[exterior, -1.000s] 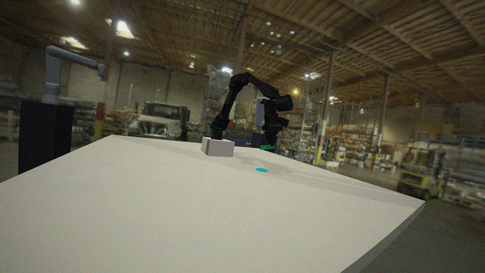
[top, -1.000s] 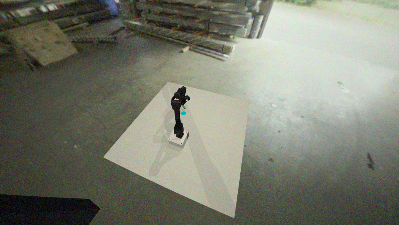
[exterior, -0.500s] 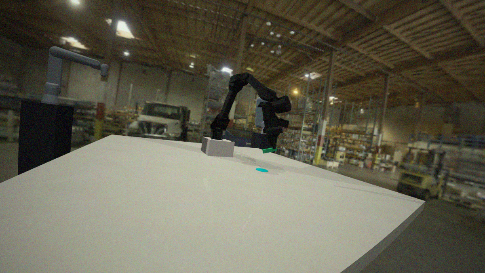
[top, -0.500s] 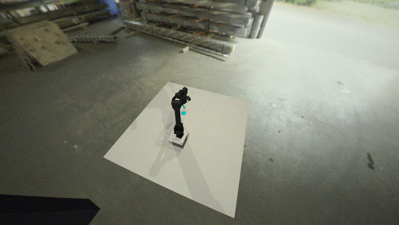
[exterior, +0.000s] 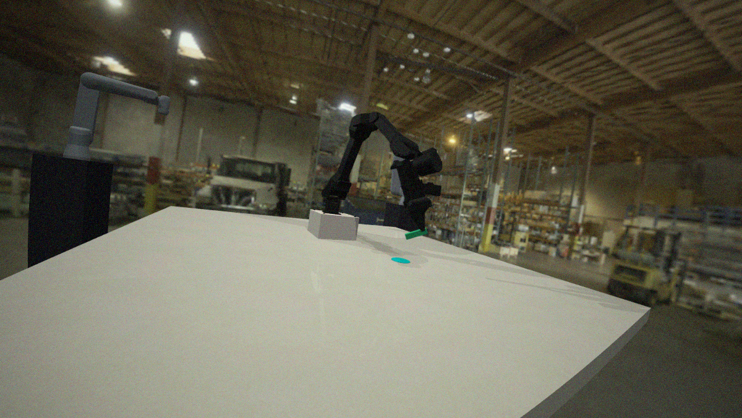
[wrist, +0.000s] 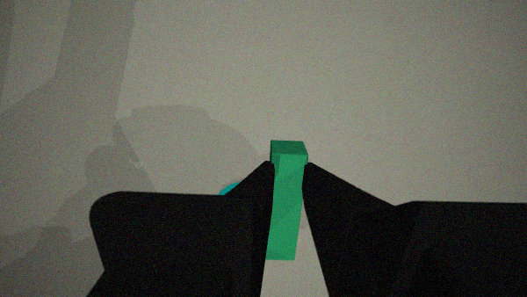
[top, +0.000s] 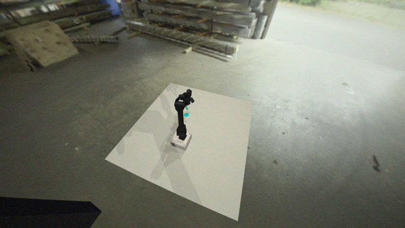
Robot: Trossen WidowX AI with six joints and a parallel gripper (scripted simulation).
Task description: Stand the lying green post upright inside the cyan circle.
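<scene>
Right now my gripper tip is 110 mm above the cyan circle, 50 mm past it and 30 mm to the left of it. Also, from my gripper tip: green post (20 mm to the right, 10 mm below, 10 mm behind).
</scene>
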